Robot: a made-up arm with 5 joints.
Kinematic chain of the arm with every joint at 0, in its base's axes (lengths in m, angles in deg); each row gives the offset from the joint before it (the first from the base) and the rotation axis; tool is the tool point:
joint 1: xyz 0 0 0.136 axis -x
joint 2: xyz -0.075 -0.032 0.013 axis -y
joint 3: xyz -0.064 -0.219 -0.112 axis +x
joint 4: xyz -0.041 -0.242 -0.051 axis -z
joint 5: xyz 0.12 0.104 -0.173 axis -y
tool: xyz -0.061 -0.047 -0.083
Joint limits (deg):
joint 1: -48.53..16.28
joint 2: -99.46..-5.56
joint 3: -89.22..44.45
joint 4: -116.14..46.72
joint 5: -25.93..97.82
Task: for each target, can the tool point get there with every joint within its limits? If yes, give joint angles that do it. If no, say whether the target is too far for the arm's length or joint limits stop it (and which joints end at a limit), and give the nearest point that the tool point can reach.
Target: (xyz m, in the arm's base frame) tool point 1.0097 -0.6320 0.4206
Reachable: no: too far | nearest point 0.1779 -0.4987 0.3153 | short by 0.849 m
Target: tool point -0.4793 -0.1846 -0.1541
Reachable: yes | joints -7.19 -37.16 34.06 -83.58 3.46
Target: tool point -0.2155 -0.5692 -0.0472
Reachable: yes | joints -22.71 -46.09 -76.60 -72.34 33.10
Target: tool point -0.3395 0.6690 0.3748
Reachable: no: joint limits stop it (at a limit: joint 1, joint 2, joint 3) | nearest point -0.3963 -0.0097 0.3937 | short by 0.681 m
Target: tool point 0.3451 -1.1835 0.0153
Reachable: no: too far | nearest point -0.0142 -0.7143 0.0631 | short by 0.593 m
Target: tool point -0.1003 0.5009 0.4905
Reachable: no: joint limits stop it (at a limit: joint 1, joint 2, joint 3, joint 5) | nearest point -0.3770 -0.0142 0.4205 | short by 0.589 m
